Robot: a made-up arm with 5 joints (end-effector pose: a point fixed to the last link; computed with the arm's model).
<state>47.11 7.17 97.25 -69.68 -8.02</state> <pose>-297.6 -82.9 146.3 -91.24 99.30 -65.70</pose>
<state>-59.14 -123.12 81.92 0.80 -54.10</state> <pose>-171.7 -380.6 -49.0 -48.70 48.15 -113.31</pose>
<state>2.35 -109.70 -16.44 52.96 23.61</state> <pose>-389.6 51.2 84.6 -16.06 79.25 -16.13</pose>
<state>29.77 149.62 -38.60 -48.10 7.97</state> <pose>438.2 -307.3 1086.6 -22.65 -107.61 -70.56</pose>
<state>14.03 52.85 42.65 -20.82 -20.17</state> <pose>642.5 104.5 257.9 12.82 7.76 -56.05</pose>
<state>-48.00 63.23 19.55 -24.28 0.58</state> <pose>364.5 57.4 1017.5 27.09 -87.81 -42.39</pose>
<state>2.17 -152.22 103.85 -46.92 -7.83</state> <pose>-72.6 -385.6 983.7 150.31 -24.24 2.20</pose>
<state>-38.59 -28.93 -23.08 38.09 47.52</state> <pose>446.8 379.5 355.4 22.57 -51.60 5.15</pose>
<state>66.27 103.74 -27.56 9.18 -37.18</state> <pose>557.3 260.3 328.2 19.16 -0.61 -2.85</pose>
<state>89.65 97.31 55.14 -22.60 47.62</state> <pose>523.9 -367.7 -68.9 -45.21 -7.82 -84.17</pose>
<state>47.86 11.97 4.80 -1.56 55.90</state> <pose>458.9 206.7 -90.4 -12.77 -21.35 -12.75</pose>
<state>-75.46 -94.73 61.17 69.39 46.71</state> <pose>433.1 -329.6 500.6 -10.65 -89.59 -72.54</pose>
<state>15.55 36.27 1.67 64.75 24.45</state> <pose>590.6 211.5 712.3 70.99 -37.62 -25.62</pose>
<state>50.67 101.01 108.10 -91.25 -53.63</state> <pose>440.7 305.4 316.3 41.75 132.89 -69.52</pose>
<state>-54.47 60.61 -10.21 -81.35 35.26</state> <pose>247.2 -142.4 1126.0 -59.04 -123.98 -69.02</pose>
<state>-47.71 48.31 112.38 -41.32 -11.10</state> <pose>540.6 61.9 550.3 62.87 13.53 -77.93</pose>
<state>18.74 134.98 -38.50 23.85 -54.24</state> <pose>255.9 203.2 771.3 13.58 -63.82 18.32</pose>
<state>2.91 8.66 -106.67 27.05 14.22</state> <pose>-138.1 217.6 217.0 24.56 -2.56 94.64</pose>
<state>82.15 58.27 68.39 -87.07 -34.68</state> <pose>-169.5 70.9 108.1 -71.82 125.97 -60.44</pose>
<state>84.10 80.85 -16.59 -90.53 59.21</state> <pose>677.4 -143.6 -114.3 -72.89 -43.57 26.95</pose>
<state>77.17 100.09 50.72 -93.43 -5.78</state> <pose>147.3 -149.8 -62.8 -56.17 67.64 -62.58</pose>
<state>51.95 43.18 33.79 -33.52 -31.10</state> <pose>231.0 115.9 -105.2 -22.73 60.44 -46.28</pose>
